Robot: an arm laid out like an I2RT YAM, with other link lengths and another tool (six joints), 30 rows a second.
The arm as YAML. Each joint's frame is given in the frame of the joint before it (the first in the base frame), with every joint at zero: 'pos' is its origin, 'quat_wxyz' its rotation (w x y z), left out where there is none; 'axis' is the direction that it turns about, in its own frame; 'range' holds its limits. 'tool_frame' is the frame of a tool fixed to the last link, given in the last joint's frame.
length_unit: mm
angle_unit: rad
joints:
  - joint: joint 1
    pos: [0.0, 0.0, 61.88]
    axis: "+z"
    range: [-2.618, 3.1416]
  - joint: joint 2
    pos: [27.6, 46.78, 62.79]
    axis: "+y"
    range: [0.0, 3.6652]
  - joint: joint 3
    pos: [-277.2, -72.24, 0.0]
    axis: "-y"
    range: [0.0, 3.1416]
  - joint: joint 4
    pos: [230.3, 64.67, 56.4]
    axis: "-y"
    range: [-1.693, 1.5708]
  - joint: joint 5
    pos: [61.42, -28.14, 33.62]
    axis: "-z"
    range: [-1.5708, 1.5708]
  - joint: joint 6
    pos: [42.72, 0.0, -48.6]
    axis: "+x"
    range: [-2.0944, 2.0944]
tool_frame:
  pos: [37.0, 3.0, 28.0]
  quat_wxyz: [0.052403, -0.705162, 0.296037, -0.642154]
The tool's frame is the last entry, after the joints.
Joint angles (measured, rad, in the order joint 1, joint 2, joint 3, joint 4, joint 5, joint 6), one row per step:
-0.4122 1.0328 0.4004 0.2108 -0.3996 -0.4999
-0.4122 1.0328 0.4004 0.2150 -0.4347 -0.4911
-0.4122 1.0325 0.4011 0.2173 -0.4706 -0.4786
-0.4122 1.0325 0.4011 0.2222 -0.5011 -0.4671
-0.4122 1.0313 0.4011 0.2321 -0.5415 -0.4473
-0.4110 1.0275 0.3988 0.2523 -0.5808 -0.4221
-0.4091 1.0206 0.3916 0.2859 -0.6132 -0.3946
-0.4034 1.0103 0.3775 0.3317 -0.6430 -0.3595
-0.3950 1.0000 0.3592 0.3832 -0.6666 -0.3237
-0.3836 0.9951 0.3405 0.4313 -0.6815 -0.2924
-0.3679 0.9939 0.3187 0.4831 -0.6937 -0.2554
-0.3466 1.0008 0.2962 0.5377 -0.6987 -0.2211
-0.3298 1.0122 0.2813 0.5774 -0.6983 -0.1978
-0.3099 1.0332 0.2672 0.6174 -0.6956 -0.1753
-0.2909 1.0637 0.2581 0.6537 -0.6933 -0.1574
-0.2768 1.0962 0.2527 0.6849 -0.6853 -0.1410
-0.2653 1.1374 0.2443 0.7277 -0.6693 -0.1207
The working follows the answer.
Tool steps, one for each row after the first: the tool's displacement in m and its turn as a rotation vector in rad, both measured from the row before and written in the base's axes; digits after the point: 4 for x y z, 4 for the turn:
-0.0002 0.0024 0.0013 0.0196 -0.0093 0.0288
-0.0003 0.0024 0.0014 0.0236 -0.0079 0.0283
-0.0003 0.0020 0.0013 0.0199 -0.0082 0.0239
-0.0004 0.0025 0.0024 0.0285 -0.0138 0.0304
-0.0006 0.0026 0.0033 0.0284 -0.0214 0.0295
-0.0011 0.0024 0.0036 0.0229 -0.0294 0.0242
-0.0019 0.0032 0.0033 0.0250 -0.0340 0.0250
-0.0022 0.0035 0.0024 0.0227 -0.0331 0.0233
-0.0017 0.0035 0.0007 0.0197 -0.0240 0.0200
-0.0016 0.0041 -0.0006 0.0255 -0.0184 0.0217
-0.0008 0.0046 -0.0020 0.0240 -0.0124 0.0215
0.0002 0.0031 -0.0021 0.0171 -0.0043 0.0136
0.0013 0.0033 -0.0036 0.0188 0.0038 0.0146
0.0026 0.0029 -0.0041 0.0170 0.0102 0.0147
0.0032 0.0014 -0.0040 0.0156 0.0133 0.0042
0.0039 0.0001 -0.0054 0.0178 0.0153 -0.0068

Tool pose at each row, in the base's axes (x y z in m, rotation vector in rad; rounded; the steps above come from the unrounded poses):
0.2293 -0.0382 0.2269 2.4465 -0.4844 1.5882
0.2290 -0.0357 0.2282 2.4724 -0.4705 1.6141
0.2287 -0.0333 0.2296 2.5017 -0.4603 1.6389
0.2284 -0.0314 0.2309 2.5253 -0.4516 1.6618
0.2280 -0.0289 0.2333 2.5550 -0.4434 1.6963
0.2274 -0.0264 0.2366 2.5780 -0.4362 1.7412
0.2264 -0.0240 0.2402 -2.5283 0.4200 -1.7537
0.2245 -0.0208 0.2436 -2.4722 0.4043 -1.7687
0.2223 -0.0173 0.2460 -2.4189 0.3893 -1.7835
0.2206 -0.0138 0.2466 -2.3774 0.3771 -1.7902
0.2190 -0.0097 0.2460 -2.3373 0.3682 -1.7858
0.2182 -0.0051 0.2440 -2.3042 0.3592 -1.7754
0.2184 -0.0021 0.2418 -2.2854 0.3558 -1.7638
0.2197 0.0012 0.2383 -2.2730 0.3540 -1.7420
0.2222 0.0041 0.2342 -2.2677 0.3519 -1.7144
0.2255 0.0055 0.2301 -2.2682 0.3618 -1.6894
0.2294 0.0056 0.2247 -2.2710 0.3869 -1.6664

